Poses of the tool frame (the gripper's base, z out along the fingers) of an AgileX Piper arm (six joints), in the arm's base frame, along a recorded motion.
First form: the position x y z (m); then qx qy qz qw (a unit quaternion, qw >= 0).
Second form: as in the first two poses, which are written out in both.
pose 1, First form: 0.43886 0.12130 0.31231 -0.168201 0.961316 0.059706 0.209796
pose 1, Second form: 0.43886 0.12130 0.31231; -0.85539 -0.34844 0.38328; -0.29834 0.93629 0.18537; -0.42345 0.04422 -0.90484
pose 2, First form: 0.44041 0.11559 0.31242 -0.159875 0.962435 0.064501 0.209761
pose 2, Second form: 0.44041 0.11559 0.31242; -0.86088 -0.33480 0.38314; -0.28068 0.94056 0.19123; -0.42439 0.05708 -0.90368
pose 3, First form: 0.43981 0.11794 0.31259 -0.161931 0.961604 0.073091 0.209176
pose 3, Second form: 0.43981 0.11794 0.31259; -0.86005 -0.34200 0.37862; -0.28085 0.93687 0.20831; -0.42596 0.07282 -0.90181
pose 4, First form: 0.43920 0.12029 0.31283 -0.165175 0.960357 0.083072 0.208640
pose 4, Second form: 0.43920 0.12029 0.31283; -0.85837 -0.35192 0.37329; -0.28259 0.93163 0.22848; -0.42818 0.09063 -0.89914
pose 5, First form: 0.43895 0.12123 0.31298 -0.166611 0.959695 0.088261 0.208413
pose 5, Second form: 0.43895 0.12123 0.31298; -0.85761 -0.35658 0.37062; -0.28300 0.92890 0.23886; -0.42944 0.09996 -0.89755
